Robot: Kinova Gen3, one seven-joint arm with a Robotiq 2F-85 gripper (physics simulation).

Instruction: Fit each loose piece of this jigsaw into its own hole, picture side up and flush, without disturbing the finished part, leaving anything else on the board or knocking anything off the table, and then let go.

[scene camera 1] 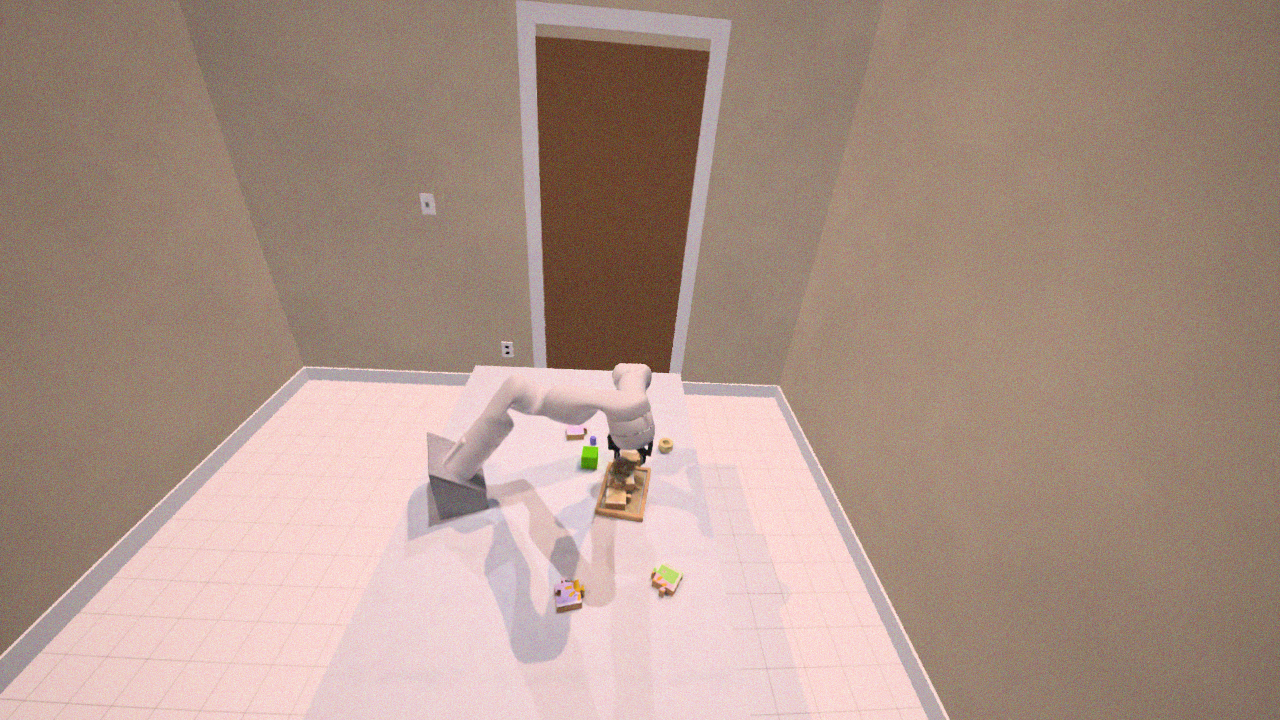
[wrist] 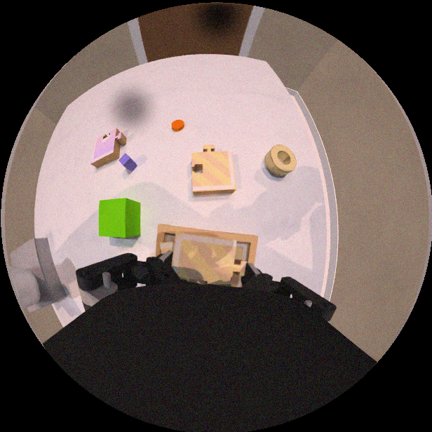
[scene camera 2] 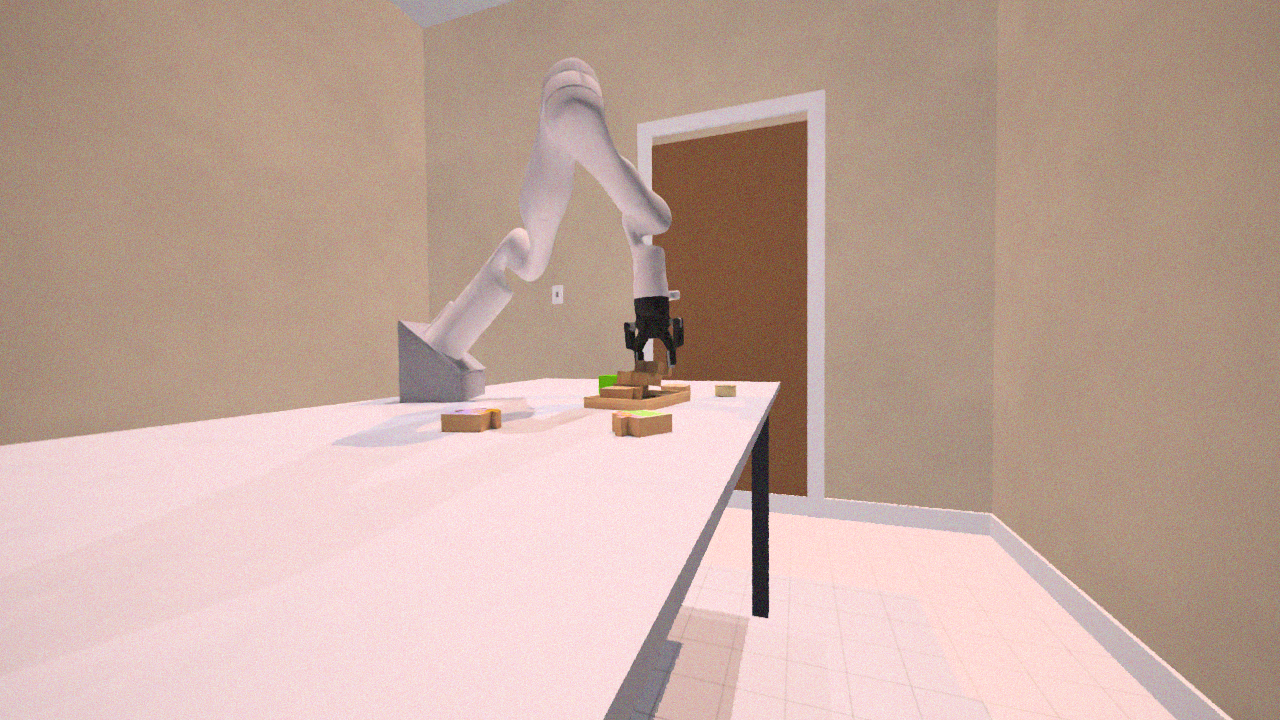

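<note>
My gripper (scene camera 1: 630, 457) (scene camera 2: 656, 360) (wrist: 208, 266) is shut on a yellow-tan jigsaw piece (wrist: 206, 252), held above the far part of the wooden board (scene camera 1: 620, 514) (scene camera 2: 608, 403) (wrist: 210, 231). Tan pieces (scene camera 1: 615, 499) (scene camera 2: 621, 392) show at the board's near part; another piece (scene camera 2: 637, 377) looks higher than them, and its support is unclear. A striped yellow piece (wrist: 215, 170) lies beyond the board, picture up. A pink-purple piece (scene camera 1: 575, 433) (wrist: 106, 148) lies far left. A purple-orange piece (scene camera 1: 568, 596) (scene camera 2: 467, 420) and a green-topped piece (scene camera 1: 666, 578) (scene camera 2: 642, 423) lie near. The holes are mostly hidden.
A green cube (scene camera 1: 589, 458) (scene camera 2: 607, 381) (wrist: 119, 218) stands left of the board. A small blue block (scene camera 1: 592, 440) (wrist: 128, 162) is near the pink-purple piece. A tan ring (scene camera 2: 725, 391) (wrist: 272, 161) lies near the right table edge. An orange disc (wrist: 178, 125) lies farther back.
</note>
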